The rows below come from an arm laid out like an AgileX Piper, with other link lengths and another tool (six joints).
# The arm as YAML. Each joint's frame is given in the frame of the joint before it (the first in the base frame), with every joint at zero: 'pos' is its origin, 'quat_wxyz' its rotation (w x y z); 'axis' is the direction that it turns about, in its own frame. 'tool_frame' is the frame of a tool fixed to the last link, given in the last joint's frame.
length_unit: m
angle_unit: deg
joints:
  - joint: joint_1
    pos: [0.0, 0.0, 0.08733]
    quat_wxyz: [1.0, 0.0, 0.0, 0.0]
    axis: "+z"
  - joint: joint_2
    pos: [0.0, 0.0, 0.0]
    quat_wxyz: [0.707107, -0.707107, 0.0, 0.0]
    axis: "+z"
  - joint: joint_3
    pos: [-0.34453, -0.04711, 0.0]
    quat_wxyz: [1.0, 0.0, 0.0, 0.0]
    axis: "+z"
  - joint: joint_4
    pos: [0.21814, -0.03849, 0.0]
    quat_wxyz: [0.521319, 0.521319, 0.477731, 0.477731]
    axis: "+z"
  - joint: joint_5
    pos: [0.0, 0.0, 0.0]
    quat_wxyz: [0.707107, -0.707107, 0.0, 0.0]
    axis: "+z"
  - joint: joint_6
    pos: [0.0, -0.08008, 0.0]
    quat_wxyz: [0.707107, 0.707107, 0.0, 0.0]
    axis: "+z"
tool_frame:
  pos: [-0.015, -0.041, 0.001]
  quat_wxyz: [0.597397, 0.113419, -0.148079, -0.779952]
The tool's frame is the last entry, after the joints.
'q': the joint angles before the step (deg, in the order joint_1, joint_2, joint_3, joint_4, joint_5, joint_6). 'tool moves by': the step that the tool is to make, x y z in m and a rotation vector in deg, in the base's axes. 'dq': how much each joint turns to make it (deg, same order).
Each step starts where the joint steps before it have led.
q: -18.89 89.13 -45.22 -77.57 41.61 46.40
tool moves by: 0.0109 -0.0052 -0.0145 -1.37 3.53 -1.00
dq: 0.00 3.72 0.01 -2.58 2.14 1.88
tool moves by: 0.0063 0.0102 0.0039 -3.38 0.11 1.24
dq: 2.63 0.31 0.00 -3.10 3.03 2.36
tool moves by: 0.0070 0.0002 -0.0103 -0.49 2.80 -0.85
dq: 0.69 2.32 0.00 0.19 1.98 -0.01
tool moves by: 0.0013 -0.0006 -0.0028 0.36 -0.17 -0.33
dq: 0.00 0.54 -0.01 0.00 -0.12 0.77
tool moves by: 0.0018 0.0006 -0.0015 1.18 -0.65 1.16
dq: -0.01 -0.02 0.00 0.00 -1.78 0.11
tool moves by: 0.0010 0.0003 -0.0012 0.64 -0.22 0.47
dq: 0.01 0.07 0.00 0.13 -0.81 0.02
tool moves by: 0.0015 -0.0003 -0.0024 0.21 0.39 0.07
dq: 0.01 0.44 -0.01 0.04 -0.11 -0.02
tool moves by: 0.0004 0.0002 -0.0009 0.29 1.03 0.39
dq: -0.01 0.00 0.00 0.78 -0.13 -1.53
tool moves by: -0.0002 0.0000 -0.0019 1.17 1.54 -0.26
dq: 0.00 0.00 -0.20 2.65 -0.01 -2.82
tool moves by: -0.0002 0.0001 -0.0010 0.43 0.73 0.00
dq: 0.00 0.00 0.01 0.95 0.00 -1.15
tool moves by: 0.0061 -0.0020 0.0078 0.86 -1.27 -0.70
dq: 0.00 0.00 -2.88 3.18 0.11 -2.67
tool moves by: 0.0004 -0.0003 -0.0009 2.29 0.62 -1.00
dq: 0.00 0.00 -0.93 4.35 0.00 -3.12
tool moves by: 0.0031 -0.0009 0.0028 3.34 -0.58 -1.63
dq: -0.01 0.00 -2.45 6.47 0.14 -4.11
